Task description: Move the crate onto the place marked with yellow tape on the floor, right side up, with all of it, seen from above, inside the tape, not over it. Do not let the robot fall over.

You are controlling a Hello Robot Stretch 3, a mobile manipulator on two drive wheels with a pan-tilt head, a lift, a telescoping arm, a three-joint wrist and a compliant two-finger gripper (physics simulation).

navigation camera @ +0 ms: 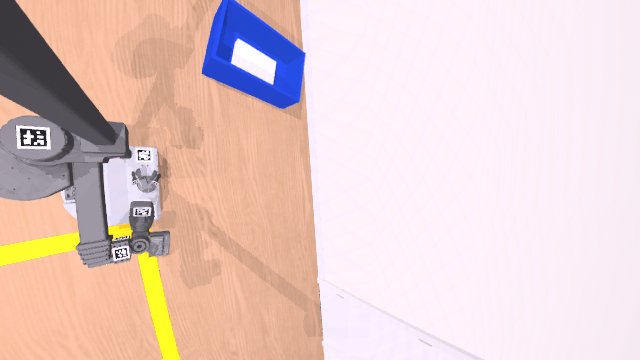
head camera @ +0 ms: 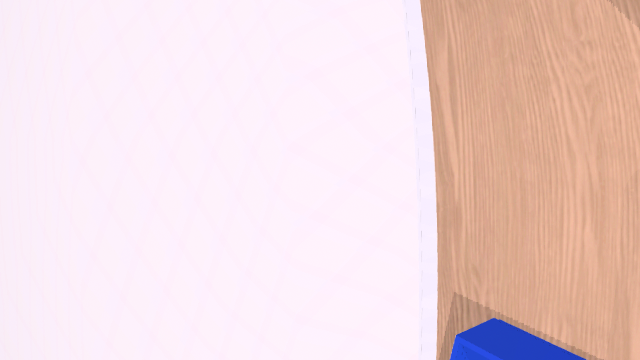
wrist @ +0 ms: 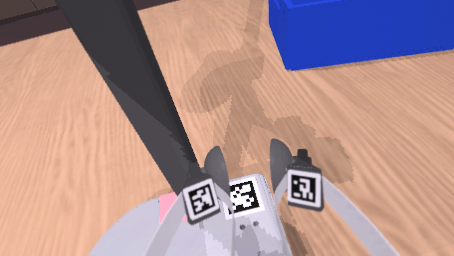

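Pixels of known places: gripper, fingertip midpoint: (navigation camera: 147,170); robot's base at its link origin: (navigation camera: 146,182).
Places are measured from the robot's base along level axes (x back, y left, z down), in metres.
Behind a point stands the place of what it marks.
The blue crate (head camera: 505,342) @(y 0.570, x -0.734, z -0.124 m) (navigation camera: 250,88) @(y 0.600, x -0.546, z -0.091 m) (wrist: 365,35) stands upright on the floor against or very near the white wall, turned at an angle to it, with a white rectangle inside at its bottom. In the head camera one end of it shows. My gripper (navigation camera: 146,173) @(y 0.062, x -0.007, z -0.349 m) (wrist: 247,161) @(y 0.062, x -0.007, z -0.349 m) is open and empty, above the robot's own base and apart from the crate, which lies ahead and to the right in the wrist view. The yellow tape (navigation camera: 159,310) @(y -0.716, x 0.007, z -0.001 m) shows in part at the lower left of the navigation view; its corner is partly hidden under my wrist.
The white wall (head camera: 225,180) @(y 0.067, x -1.182, z -0.809 m) (navigation camera: 450,150) @(y 0.153, x -1.176, z -1.101 m) runs along the floor beside the crate. A pale door-like panel (navigation camera: 370,330) @(y -1.304, x -1.267, z -0.603 m) is at the lower right. My base (navigation camera: 117,192) @(y -0.029, x 0.100, z -0.160 m) is close to the tape's corner. A dark low edge (wrist: 30,27) shows at the upper left.
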